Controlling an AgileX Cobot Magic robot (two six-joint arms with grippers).
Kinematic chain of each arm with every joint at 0, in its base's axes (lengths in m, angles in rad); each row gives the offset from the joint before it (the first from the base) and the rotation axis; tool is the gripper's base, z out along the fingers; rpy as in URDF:
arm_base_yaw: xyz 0 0 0.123 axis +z
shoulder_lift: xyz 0 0 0 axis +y
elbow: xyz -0.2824 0 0.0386 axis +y
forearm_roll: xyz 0.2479 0 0.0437 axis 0.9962 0 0.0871
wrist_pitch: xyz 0 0 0 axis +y
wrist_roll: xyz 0.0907 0 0.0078 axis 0.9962 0 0.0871
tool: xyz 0 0 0 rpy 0 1.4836 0
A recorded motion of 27 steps. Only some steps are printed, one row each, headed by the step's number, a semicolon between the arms.
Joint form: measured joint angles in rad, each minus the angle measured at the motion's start. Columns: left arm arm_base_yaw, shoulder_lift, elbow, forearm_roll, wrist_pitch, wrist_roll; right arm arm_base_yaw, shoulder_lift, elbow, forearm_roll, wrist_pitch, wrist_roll.
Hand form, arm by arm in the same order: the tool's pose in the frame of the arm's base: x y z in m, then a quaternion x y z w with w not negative. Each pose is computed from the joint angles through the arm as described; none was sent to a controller.
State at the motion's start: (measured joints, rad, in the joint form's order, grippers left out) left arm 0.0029 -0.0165 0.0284 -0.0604 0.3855 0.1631; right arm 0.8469 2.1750 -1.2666 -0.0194 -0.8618 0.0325
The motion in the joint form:
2: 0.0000 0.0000 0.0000 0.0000 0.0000 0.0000; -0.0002 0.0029 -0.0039 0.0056 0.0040 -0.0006
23: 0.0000 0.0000 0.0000 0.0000 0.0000 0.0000; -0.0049 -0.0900 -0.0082 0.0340 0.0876 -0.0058
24: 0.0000 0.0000 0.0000 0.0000 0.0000 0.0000; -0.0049 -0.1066 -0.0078 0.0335 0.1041 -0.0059
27: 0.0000 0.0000 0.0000 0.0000 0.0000 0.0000; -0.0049 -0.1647 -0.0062 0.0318 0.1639 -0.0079
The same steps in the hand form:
2: 0.0521 -0.0019 0.1698 0.04875 0.80617 0.02327 0.58921; 0.3112 0.3534 0.1678 -0.28118 0.63417 0.30666 0.65171
23: 0.0521 -0.0019 0.1698 0.04875 0.80617 0.02327 0.58921; 0.3110 0.3470 0.2050 -0.26636 0.63521 0.30532 0.65752
24: 0.0521 -0.0019 0.1698 0.04875 0.80617 0.02327 0.58921; 0.3101 0.3460 0.2111 -0.26667 0.63520 0.30534 0.65740
27: 0.0521 -0.0019 0.1698 0.04875 0.80617 0.02327 0.58921; 0.3062 0.3418 0.2320 -0.26859 0.63568 0.30449 0.65655

